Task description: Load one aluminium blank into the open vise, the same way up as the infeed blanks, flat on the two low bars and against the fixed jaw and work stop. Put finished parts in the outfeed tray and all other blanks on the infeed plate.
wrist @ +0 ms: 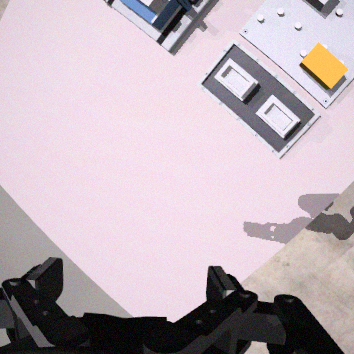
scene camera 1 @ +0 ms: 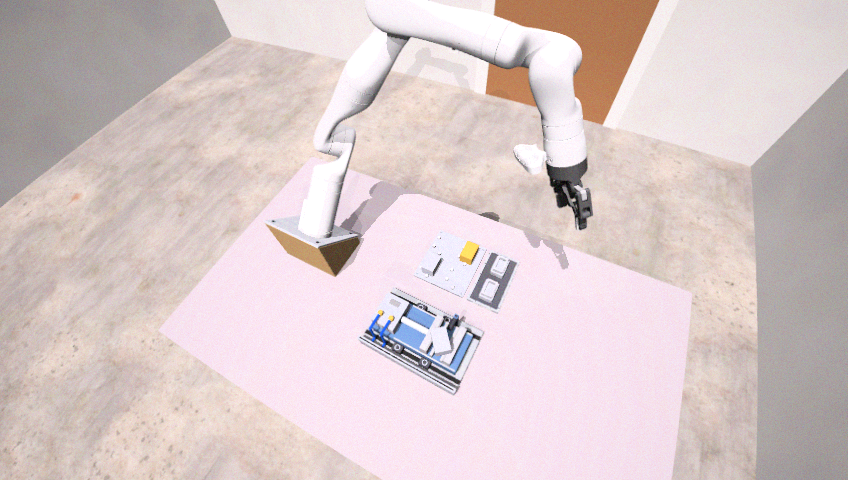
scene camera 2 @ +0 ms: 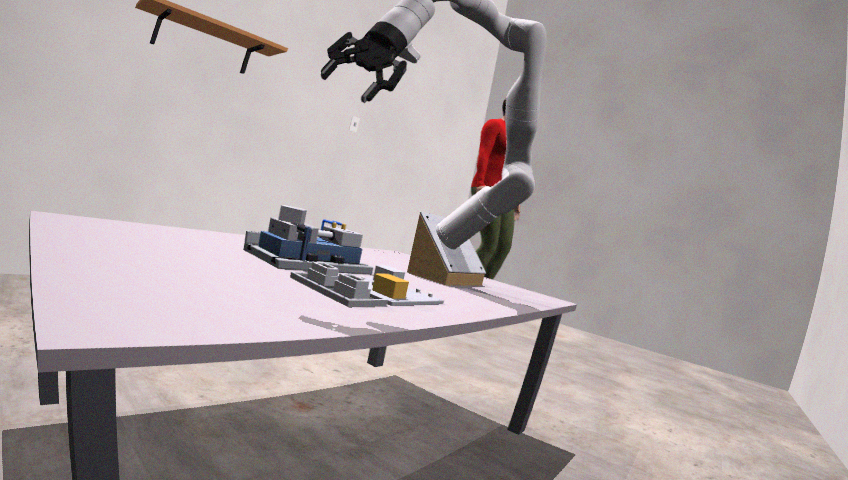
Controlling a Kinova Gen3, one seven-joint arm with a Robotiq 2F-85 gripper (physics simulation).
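Pixels of known places: gripper, between the fingertips: (wrist: 134,278) (scene camera 1: 571,217) (scene camera 2: 342,88); arm's base, origin of its link: (scene camera 1: 316,232) (scene camera 2: 446,236).
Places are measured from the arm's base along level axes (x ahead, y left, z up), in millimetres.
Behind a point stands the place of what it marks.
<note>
My gripper (scene camera 1: 571,217) @(x 668, y 106, z 241 mm) (scene camera 2: 346,86) @(x 668, y 106, z 241 mm) (wrist: 134,278) @(x 668, y 106, z 241 mm) is open and empty, high above the table, beyond the outfeed tray's side. One grey blank (scene camera 1: 442,340) @(x 472, y -176, z 2 mm) (scene camera 2: 292,214) @(x 480, y -160, z -13 mm) sits high on the vise (scene camera 1: 406,341) @(x 375, y -194, z -69 mm) (scene camera 2: 279,245) @(x 537, y -120, z -85 mm), turned at an angle across the jaws in scene camera 1. The low bars under it are hidden. Another grey blank (scene camera 1: 431,265) @(x 353, y 54, z -86 mm) (scene camera 2: 388,270) @(x 367, y 77, z -88 mm) stands on the infeed plate (scene camera 1: 446,252) @(x 375, y 133, z -121 mm) (scene camera 2: 416,301) @(x 419, y 198, z -122 mm) (wrist: 280,40) @(x 447, y 68, z -121 mm), with an orange block (scene camera 1: 469,252) @(x 449, y 138, z -86 mm) (scene camera 2: 390,286) @(x 469, y 162, z -99 mm) (wrist: 324,65) @(x 448, y 147, z -86 mm). Two pocketed finished parts (scene camera 1: 500,265) @(x 552, y 135, z -102 mm) (scene camera 1: 489,290) @(x 543, y 41, z -102 mm) lie in the outfeed tray (scene camera 1: 505,282) @(x 582, y 94, z -124 mm) (wrist: 235,107) @(x 580, y 69, z -123 mm).
Two blue handles with yellow knobs (scene camera 1: 390,318) @(x 321, y -163, z -20 mm) rise at the vise's end nearer the robot base (scene camera 1: 315,237) @(x 25, y -29, z 27 mm) (scene camera 2: 446,255) @(x 57, y 44, z -50 mm). A dark upright piece (scene camera 1: 455,321) @(x 483, y -106, z -36 mm) stands beside the blank on the vise. A person in red (scene camera 2: 490,151) stands behind the arm. A wooden shelf (scene camera 2: 214,26) is on the wall.
</note>
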